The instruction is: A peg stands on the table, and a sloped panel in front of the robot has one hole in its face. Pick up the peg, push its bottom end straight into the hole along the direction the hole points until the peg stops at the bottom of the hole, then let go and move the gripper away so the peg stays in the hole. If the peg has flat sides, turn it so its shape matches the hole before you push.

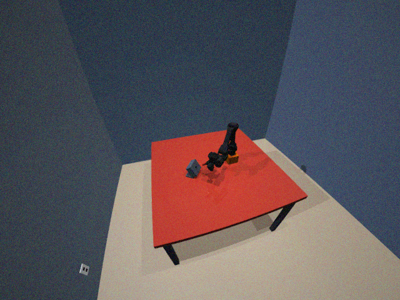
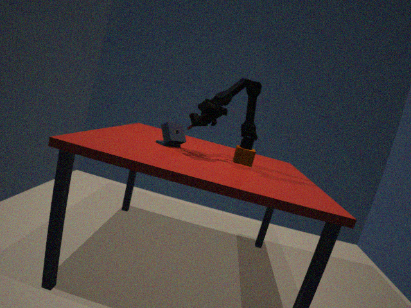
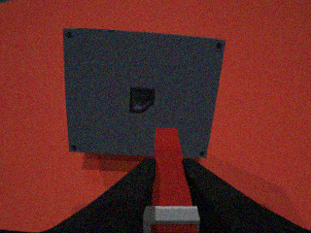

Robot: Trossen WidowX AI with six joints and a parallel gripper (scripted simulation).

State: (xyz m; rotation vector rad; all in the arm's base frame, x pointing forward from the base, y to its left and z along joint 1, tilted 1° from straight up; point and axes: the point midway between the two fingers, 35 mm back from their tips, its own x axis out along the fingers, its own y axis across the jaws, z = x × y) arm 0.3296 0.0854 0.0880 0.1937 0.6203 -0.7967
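My gripper tip is now 70 mm short of the hole, 60 mm to the left of it and 60 mm above it. The rest, counted from my gripper tip: sloped panel (90 mm ahead, 80 mm below, 70 mm to the right); red peg (10 mm to the left, 10 mm behind, 10 mm above).
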